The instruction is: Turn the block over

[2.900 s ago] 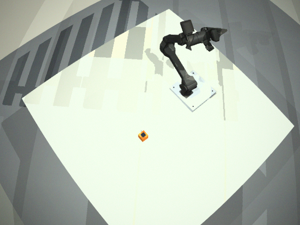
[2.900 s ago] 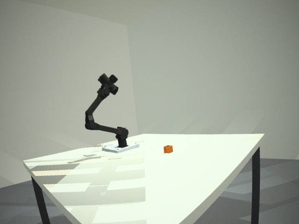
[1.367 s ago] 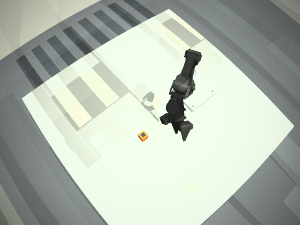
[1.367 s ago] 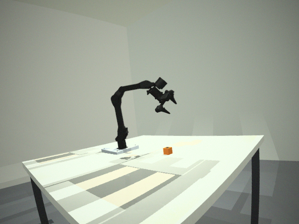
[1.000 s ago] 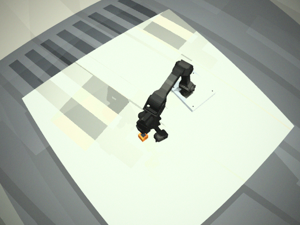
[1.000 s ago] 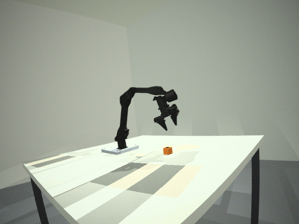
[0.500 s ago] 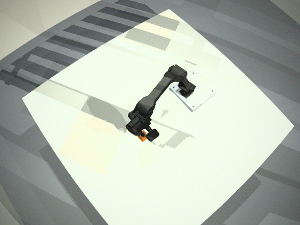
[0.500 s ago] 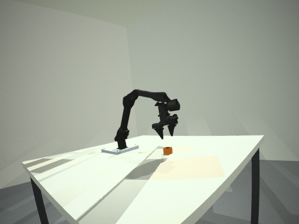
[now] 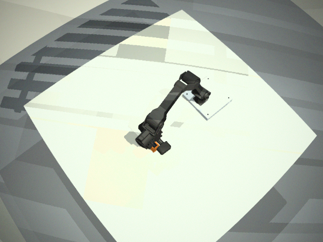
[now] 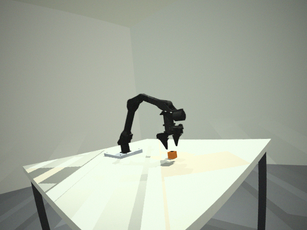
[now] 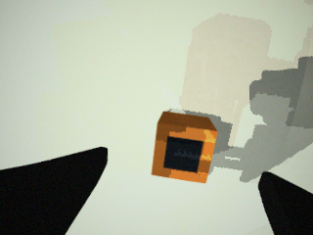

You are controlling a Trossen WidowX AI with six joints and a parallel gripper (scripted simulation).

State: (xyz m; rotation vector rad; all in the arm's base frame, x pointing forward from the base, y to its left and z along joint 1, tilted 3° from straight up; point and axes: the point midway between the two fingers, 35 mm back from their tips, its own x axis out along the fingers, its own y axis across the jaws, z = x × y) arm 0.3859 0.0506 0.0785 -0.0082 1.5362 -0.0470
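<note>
Right now the orange block is 30 mm below my gripper tip.
</note>
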